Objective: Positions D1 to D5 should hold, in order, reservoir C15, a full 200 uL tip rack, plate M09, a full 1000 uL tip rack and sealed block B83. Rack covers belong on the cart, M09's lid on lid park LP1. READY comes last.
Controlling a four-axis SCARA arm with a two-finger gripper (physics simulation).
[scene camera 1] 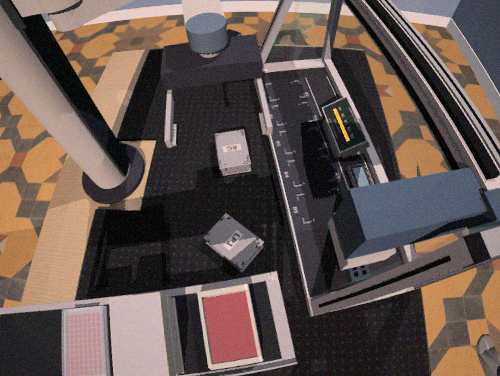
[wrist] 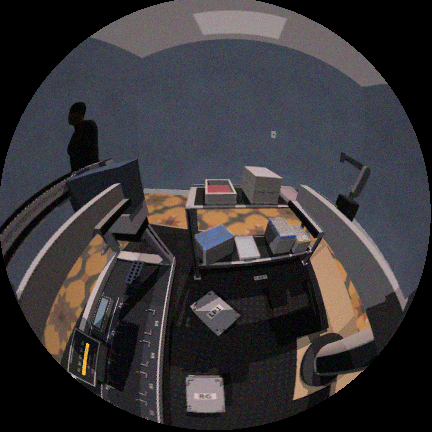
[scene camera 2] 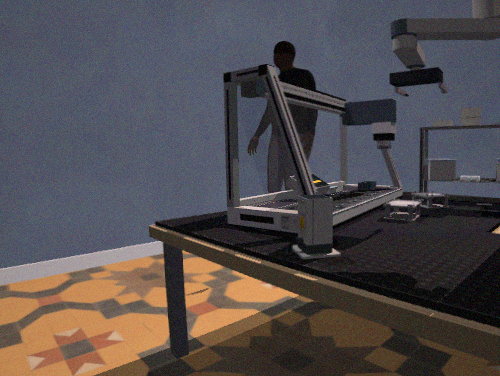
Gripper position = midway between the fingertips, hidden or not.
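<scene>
My gripper (scene camera 1: pixel 218 137), (scene camera 2: pixel 425 92), (wrist: pixel 207 190) is holding nothing. I can see a reservoir too, and that's the reservoir (scene camera 1: pixel 230 333), (wrist: pixel 217 191).
</scene>
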